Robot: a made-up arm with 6 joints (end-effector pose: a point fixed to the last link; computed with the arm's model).
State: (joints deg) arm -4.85 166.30 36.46 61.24 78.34 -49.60
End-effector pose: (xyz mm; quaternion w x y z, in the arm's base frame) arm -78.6 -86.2 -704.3 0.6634 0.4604 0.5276 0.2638
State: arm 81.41 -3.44 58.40 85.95 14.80 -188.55
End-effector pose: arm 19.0 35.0 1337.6 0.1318 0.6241 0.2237 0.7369
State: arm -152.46 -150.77 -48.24 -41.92 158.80 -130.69
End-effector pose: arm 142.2 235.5 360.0 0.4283 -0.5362 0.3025 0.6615
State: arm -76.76 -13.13 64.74 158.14 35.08 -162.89
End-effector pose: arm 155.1 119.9 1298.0 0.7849 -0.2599 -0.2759 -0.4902
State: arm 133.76 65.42 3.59 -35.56 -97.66 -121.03
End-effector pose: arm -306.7 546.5 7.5 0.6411 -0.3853 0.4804 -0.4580
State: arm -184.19 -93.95 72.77 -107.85 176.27 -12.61
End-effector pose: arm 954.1 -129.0 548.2 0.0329 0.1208 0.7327 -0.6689
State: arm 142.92 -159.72 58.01 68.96 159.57 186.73
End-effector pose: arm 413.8 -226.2 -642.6 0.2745 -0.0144 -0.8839 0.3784
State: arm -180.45 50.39 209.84 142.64 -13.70 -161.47
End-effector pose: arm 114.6 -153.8 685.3 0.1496 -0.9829 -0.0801 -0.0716
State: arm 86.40 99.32 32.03 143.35 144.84 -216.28
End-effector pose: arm -103.3 816.0 -213.3 0.1713 0.5252 -0.7801 0.2938
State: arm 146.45 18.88 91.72 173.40 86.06 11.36
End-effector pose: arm -350.5 3.2 1264.0 0.1294 0.2203 0.9654 0.0525
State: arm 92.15 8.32 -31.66 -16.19 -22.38 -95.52
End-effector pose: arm 168.6 432.2 434.6 0.6073 0.2632 0.7470 0.0626
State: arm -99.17 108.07 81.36 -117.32 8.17 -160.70
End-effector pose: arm -50.2 -864.9 -248.5 0.5606 -0.2352 0.6438 -0.4647
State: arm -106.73 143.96 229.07 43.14 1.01 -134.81
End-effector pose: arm -196.2 -165.1 386.4 0.7007 -0.0664 -0.7005 -0.1184
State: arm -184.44 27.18 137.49 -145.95 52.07 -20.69
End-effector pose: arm -173.2 -146.4 1256.9 0.5134 -0.2331 -0.8214 0.0861
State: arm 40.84 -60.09 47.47 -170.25 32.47 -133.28
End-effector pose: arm -552.7 -227.2 1036.0 0.7785 -0.1351 -0.6113 -0.0453
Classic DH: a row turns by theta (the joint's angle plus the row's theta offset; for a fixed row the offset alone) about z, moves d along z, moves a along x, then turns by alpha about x. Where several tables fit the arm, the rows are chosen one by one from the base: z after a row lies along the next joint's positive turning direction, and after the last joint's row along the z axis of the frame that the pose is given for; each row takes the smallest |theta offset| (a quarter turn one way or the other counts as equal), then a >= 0, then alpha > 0; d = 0 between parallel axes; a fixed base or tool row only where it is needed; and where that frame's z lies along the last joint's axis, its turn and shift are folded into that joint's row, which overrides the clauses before.
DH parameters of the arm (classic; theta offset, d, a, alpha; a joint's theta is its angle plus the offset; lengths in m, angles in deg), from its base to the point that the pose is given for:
joint 1: 0 0.2899 0 -90
joint 2: -90 0 0.5145 180
joint 3: 0 0 0 -90
joint 4: 0 -0.5032 0 90
joint 5: 0 0.1923 0 -90
joint 6: 90 0 0 90
tool (fixed): -90 0 0 0

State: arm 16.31 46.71 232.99 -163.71 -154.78 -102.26
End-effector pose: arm -178.1 140.2 641.3 0.8185 -0.5160 0.0298 0.2508
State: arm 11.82 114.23 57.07 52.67 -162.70 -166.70
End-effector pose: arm 876.0 64.2 -261.1 0.3204 -0.3067 -0.2864 -0.8493
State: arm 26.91 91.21 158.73 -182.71 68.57 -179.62
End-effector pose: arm 535.8 487.4 747.5 0.9672 0.0033 0.0101 0.2540
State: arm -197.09 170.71 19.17 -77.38 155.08 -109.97
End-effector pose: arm 441.3 -91.7 -292.7 0.2743 0.2884 0.2787 0.8740
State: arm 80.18 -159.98 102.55 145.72 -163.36 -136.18
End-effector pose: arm -179.5 -105.1 -706.5 0.7736 -0.1080 -0.6117 0.1256
